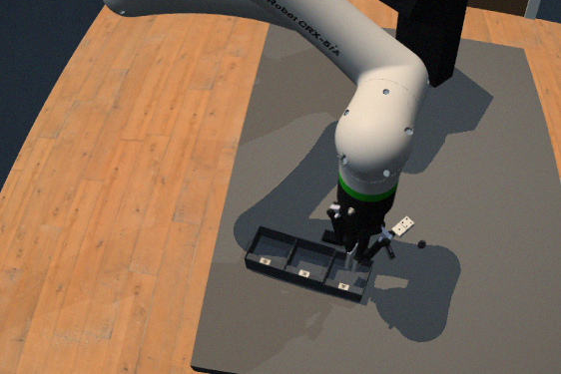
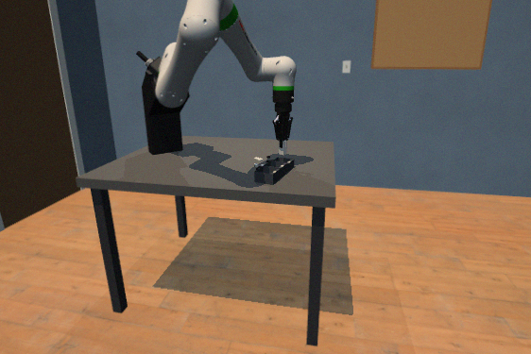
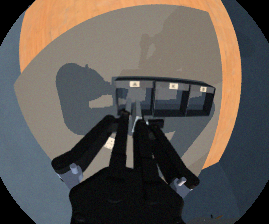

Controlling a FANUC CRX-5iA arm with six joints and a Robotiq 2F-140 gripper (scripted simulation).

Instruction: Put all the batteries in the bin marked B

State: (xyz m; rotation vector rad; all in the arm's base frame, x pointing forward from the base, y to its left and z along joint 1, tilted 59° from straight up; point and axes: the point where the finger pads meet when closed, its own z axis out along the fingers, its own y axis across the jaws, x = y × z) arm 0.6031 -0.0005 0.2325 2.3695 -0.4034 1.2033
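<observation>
Now: the dark cylindrical battery 6 cm behind my hand, 9 cm to the left of it and 10 cm below it. Also, from my hand: black bin (3 cm behind, 8 cm to the right, 8 cm below); grey piece (13 cm behind, 3 cm to the left, 9 cm below); white domino (12 cm behind, 14 cm to the left, 10 cm below).
</observation>
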